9 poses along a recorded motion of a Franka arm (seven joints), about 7.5 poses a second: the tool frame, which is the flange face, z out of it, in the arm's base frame.
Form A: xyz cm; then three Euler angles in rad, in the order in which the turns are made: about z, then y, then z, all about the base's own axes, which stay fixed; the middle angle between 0 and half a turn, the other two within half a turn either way.
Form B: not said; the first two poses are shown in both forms.
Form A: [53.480 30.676 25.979 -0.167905 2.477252 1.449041]
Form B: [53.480 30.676 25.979 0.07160 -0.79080 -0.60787 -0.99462 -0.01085 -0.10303]
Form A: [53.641 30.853 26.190 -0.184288 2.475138 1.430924]
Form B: [53.641 30.853 26.190 0.07373 -0.79071 -0.60774 -0.99355 -0.00557 -0.11328]
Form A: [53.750 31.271 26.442 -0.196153 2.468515 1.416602]
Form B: [53.750 31.271 26.442 0.07480 -0.78775 -0.61144 -0.99259 0.00006 -0.12150]
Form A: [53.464 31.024 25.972 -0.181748 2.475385 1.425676]
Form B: [53.464 31.024 25.972 0.06703 -0.79123 -0.60783 -0.99374 0.00162 -0.11170]
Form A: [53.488 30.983 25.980 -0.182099 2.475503 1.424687]
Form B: [53.488 30.983 25.980 0.06659 -0.79137 -0.60770 -0.99372 0.00232 -0.11190]
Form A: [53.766 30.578 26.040 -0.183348 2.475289 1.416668]
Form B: [53.766 30.578 26.040 0.06150 -0.79176 -0.60772 -0.99359 0.00932 -0.11269]
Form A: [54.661 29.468 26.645 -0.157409 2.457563 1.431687]
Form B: [54.661 29.468 26.645 0.04911 -0.77979 -0.62411 -0.99494 0.01663 -0.09906]
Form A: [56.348 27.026 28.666 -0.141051 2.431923 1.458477]
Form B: [56.348 27.026 28.666 0.05552 -0.76207 -0.64511 -0.99578 0.00500 -0.09160]
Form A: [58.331 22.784 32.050 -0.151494 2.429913 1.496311]
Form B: [58.331 22.784 32.050 0.09479 -0.75775 -0.64563 -0.99431 -0.04040 -0.09856]
